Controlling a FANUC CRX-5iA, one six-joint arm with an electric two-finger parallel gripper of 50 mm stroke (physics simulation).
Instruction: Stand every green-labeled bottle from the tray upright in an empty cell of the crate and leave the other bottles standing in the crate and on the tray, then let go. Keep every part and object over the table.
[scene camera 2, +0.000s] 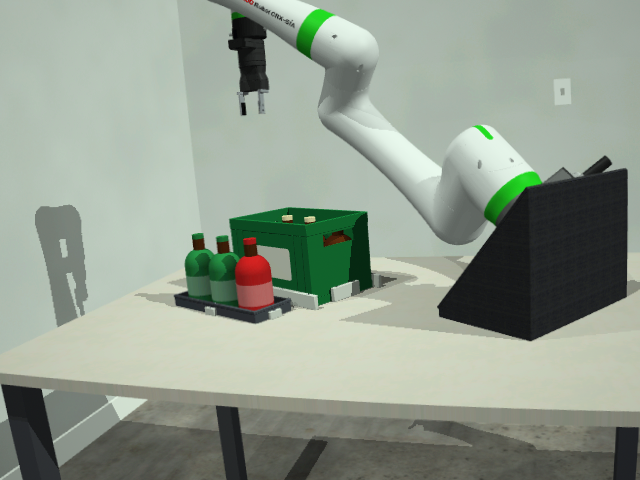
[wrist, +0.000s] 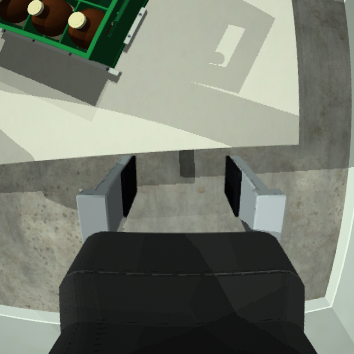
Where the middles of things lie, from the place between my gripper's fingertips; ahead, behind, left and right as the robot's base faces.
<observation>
Right now the red bottle (scene camera 2: 254, 285) is 5 cm behind my hand, 48 cm to the left of it and 34 cm below it.
</observation>
